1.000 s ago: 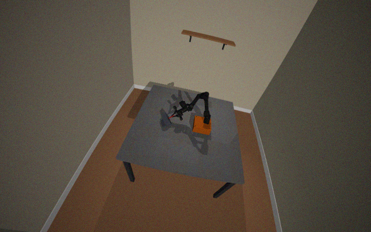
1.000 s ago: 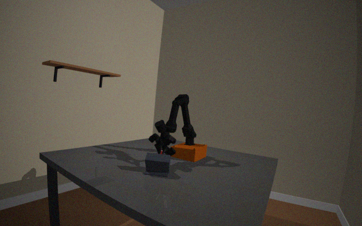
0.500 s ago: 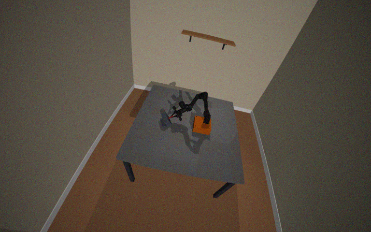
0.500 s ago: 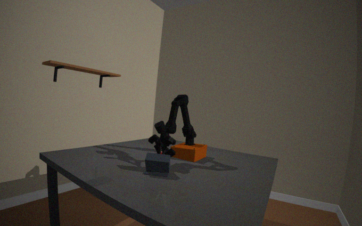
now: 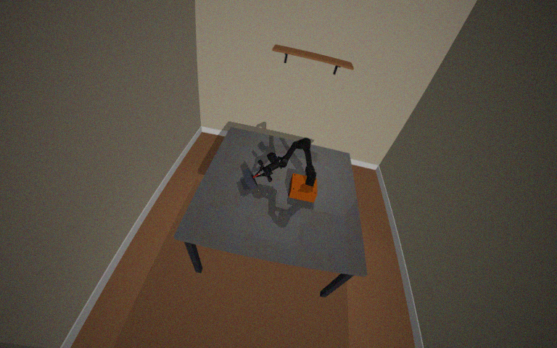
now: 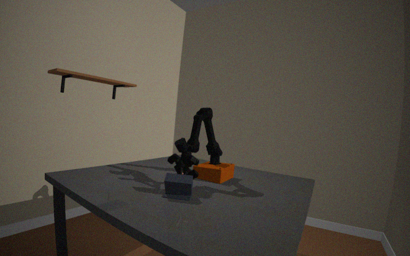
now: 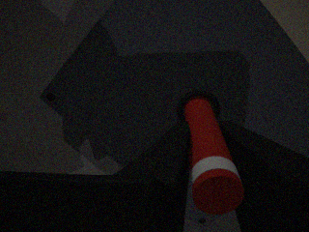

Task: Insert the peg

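Now: gripper tip 10 mm past the red round peg, 10 mm to the left of it and 10 mm below it. From my gripper tip the other things lie so: sloped panel (30 mm ahead, 30 mm to the left, 30 mm below).
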